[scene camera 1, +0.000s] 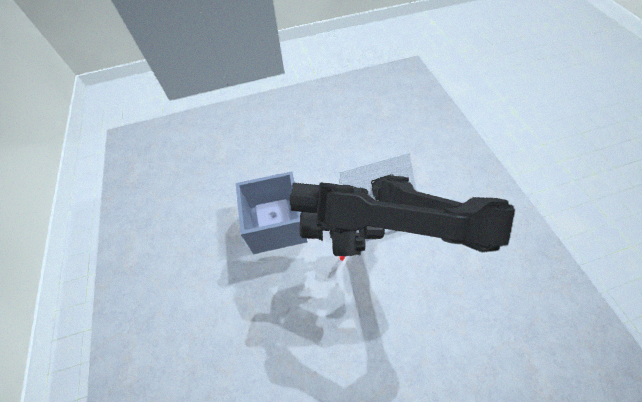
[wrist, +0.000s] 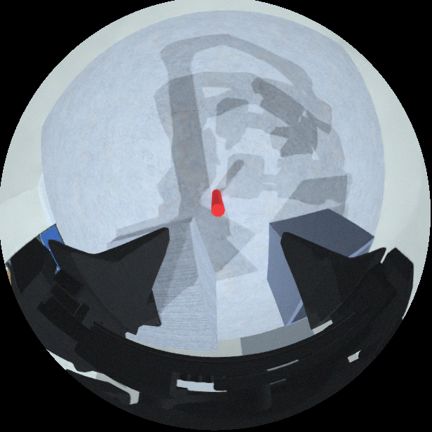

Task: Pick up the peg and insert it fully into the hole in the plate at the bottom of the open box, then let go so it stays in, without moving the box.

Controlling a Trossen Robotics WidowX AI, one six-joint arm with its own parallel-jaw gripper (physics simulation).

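Observation:
The red peg stands upright on the mat; in the scene view its small visible part shows at the lower edge of the gripper, which hides the rest. The open blue-grey box stands to the left of the gripper in the scene view. The pale plate with its dark hole lies on the box's bottom; the wrist view does not show them. My gripper is open and empty, above the mat. In the wrist view, the peg shows between and slightly beyond the fingertips.
The grey mat lies under box and peg. A textured light block is beside the arm, partly hidden by it. A large grey block is at the back. The box's near right corner is close to the gripper in the scene view.

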